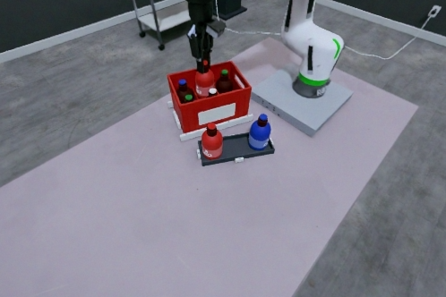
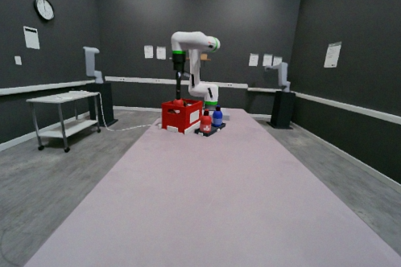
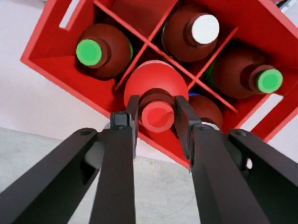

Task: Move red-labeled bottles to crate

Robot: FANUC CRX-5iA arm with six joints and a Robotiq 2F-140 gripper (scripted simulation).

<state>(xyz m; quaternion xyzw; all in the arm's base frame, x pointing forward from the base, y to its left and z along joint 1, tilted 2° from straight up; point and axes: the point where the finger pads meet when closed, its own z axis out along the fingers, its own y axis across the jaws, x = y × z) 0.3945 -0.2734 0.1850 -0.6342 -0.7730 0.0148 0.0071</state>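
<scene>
The red crate is 15 cm below my hand, 4 cm to the left of it and 2 cm ahead of it. Also, from my hand: blue bottle: 30 cm to the left, 14 cm below; red bottle: 20 cm to the left, 16 cm ahead, 14 cm below; dark tray: 25 cm to the left, 22 cm below, 8 cm ahead.
</scene>
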